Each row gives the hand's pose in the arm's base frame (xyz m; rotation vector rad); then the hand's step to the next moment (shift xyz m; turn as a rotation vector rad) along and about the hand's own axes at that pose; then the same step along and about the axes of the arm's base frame.
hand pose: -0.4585 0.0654 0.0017 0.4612 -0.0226 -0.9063
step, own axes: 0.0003 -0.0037 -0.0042 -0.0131 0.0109 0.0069
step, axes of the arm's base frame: -0.0017 -0.0006 -0.0053 -0.0014 0.0131 0.0128
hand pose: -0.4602 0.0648 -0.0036 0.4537 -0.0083 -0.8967
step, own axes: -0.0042 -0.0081 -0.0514 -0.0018 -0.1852 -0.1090
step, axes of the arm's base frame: 0.0012 0.0182 -0.0489 -0.1192 -0.0568 -0.1696
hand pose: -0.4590 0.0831 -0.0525 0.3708 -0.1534 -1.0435
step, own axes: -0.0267 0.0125 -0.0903 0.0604 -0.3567 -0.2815
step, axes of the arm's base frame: 0.0237 0.0491 -0.0778 -0.1763 -0.1484 -0.3962
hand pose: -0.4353 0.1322 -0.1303 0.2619 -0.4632 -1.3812
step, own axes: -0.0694 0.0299 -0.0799 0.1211 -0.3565 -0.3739
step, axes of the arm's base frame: 0.0549 0.0662 -0.0685 -0.1263 -0.2161 -0.4679
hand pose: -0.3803 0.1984 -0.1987 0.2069 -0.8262 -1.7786
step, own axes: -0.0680 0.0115 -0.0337 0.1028 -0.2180 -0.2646
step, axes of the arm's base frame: 0.0518 0.0445 -0.0351 -0.0694 -0.1732 -0.3054
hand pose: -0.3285 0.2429 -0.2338 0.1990 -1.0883 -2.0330
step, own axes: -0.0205 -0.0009 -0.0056 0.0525 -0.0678 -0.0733
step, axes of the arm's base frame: 0.0158 0.0114 -0.0086 -0.0395 -0.0629 -0.0849
